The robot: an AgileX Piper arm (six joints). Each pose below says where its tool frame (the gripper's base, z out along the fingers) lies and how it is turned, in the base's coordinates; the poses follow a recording.
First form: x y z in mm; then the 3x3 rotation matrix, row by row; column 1 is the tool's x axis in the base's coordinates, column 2 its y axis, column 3 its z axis. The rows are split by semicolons.
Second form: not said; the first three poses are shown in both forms.
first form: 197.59 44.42 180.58; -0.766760 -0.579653 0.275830; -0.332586 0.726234 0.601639; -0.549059 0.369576 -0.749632
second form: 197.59 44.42 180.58 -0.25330 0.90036 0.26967 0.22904
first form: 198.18 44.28 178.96; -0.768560 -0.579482 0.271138; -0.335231 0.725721 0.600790; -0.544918 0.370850 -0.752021
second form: 198.18 44.28 178.96 -0.25384 0.90087 0.26964 0.22646
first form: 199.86 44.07 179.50; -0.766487 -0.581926 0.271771; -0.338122 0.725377 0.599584; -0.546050 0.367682 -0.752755
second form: 199.86 44.07 179.50 -0.25539 0.90064 0.26849 0.22701
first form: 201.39 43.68 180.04; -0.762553 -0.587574 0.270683; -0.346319 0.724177 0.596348; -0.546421 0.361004 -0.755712
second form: 201.39 43.68 180.04 -0.25932 0.90034 0.26583 0.22689
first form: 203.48 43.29 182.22; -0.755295 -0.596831 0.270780; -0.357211 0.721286 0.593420; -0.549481 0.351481 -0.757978
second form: 203.48 43.29 182.22 -0.26523 0.89924 0.26269 0.22804
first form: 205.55 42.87 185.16; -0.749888 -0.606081 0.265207; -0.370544 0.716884 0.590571; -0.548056 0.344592 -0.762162
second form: 205.55 42.87 185.16 -0.27175 0.89846 0.26021 0.22629
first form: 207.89 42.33 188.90; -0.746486 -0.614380 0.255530; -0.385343 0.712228 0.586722; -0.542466 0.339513 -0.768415
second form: 207.89 42.33 188.90 -0.27825 0.89821 0.25780 0.22211
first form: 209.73 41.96 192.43; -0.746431 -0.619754 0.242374; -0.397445 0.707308 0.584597; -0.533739 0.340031 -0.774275
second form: 209.73 41.96 192.43 -0.28308 0.89833 0.25732 0.21599
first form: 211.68 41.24 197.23; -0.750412 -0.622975 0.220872; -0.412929 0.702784 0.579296; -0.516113 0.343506 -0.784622
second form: 211.68 41.24 197.23 -0.28785 0.89970 0.25642 0.20479
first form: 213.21 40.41 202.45; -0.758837 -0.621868 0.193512; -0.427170 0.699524 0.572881; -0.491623 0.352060 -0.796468
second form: 213.21 40.41 202.45 -0.29073 0.90206 0.25634 0.18988
